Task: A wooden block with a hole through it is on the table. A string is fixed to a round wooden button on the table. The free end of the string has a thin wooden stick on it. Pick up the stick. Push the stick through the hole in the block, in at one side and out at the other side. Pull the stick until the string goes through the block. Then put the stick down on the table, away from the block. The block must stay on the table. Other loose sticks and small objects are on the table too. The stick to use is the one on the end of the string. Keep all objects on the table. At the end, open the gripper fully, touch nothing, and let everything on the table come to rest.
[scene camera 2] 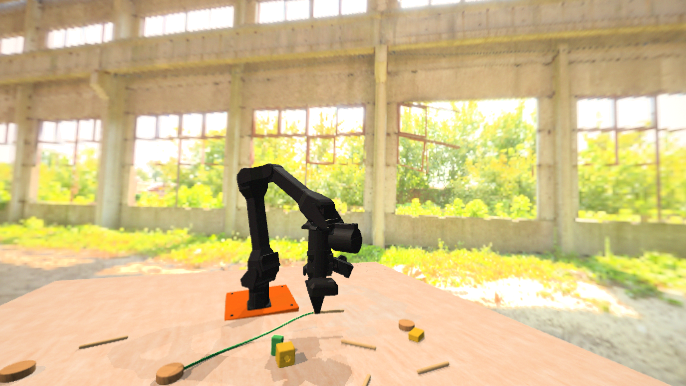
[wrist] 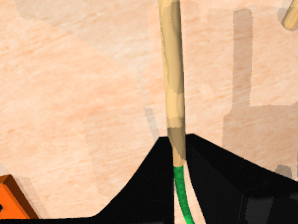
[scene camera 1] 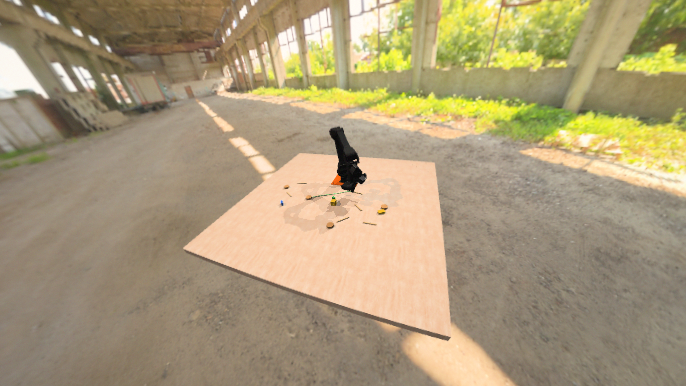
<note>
In view: my gripper (scene camera 2: 316, 313).
My gripper is seen too in the wrist view (wrist: 176, 144).
</note>
